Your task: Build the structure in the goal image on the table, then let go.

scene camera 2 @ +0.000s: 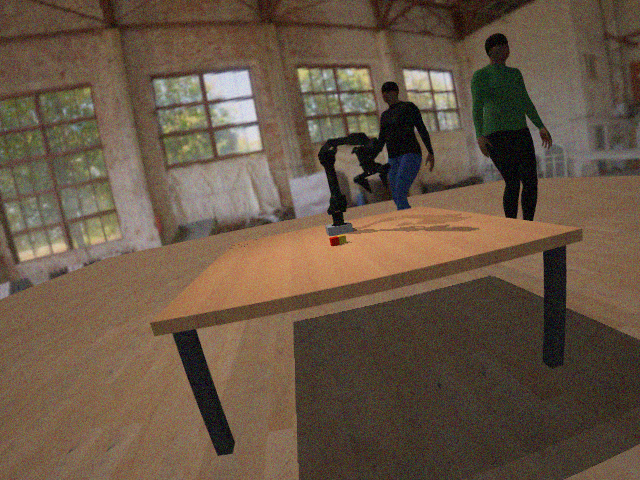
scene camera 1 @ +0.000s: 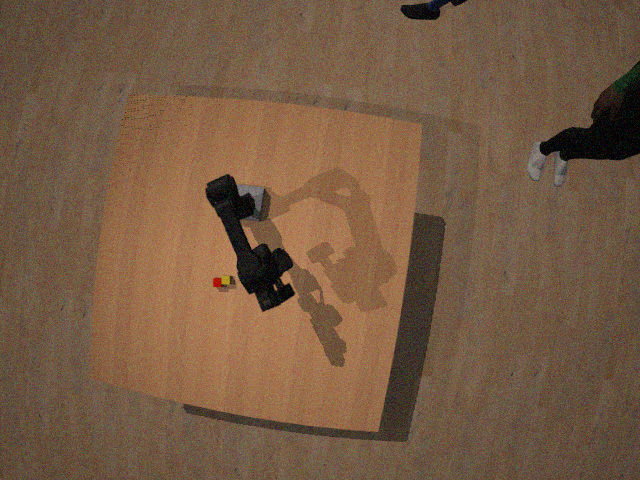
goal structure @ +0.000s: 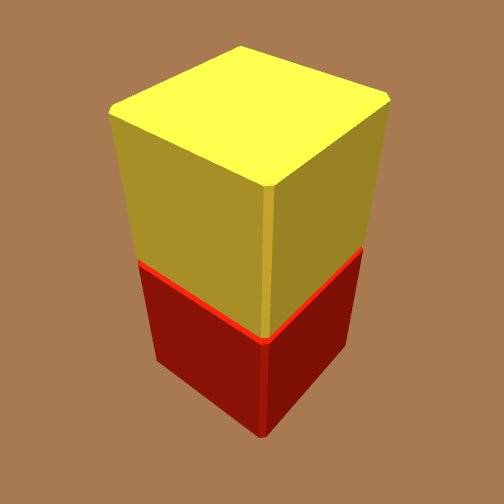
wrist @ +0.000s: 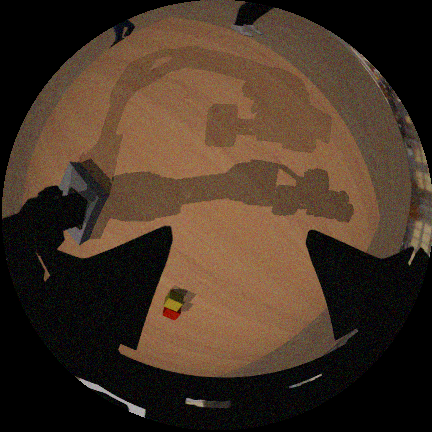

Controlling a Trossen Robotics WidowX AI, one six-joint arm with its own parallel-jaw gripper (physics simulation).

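A small red block and a small yellow block sit side by side on the table. They look touching, at about the same height. One side of the yellow block is in dark shade in the wrist view. My gripper is open and empty. It hangs high above the table, right of the blocks in scene camera 1. In the wrist view the blocks show near the left finger.
The arm's grey base stands on the table behind the blocks as seen by scene camera 2. Arm shadows fall on the tabletop. A person in green and a person in black and blue stand beyond the table.
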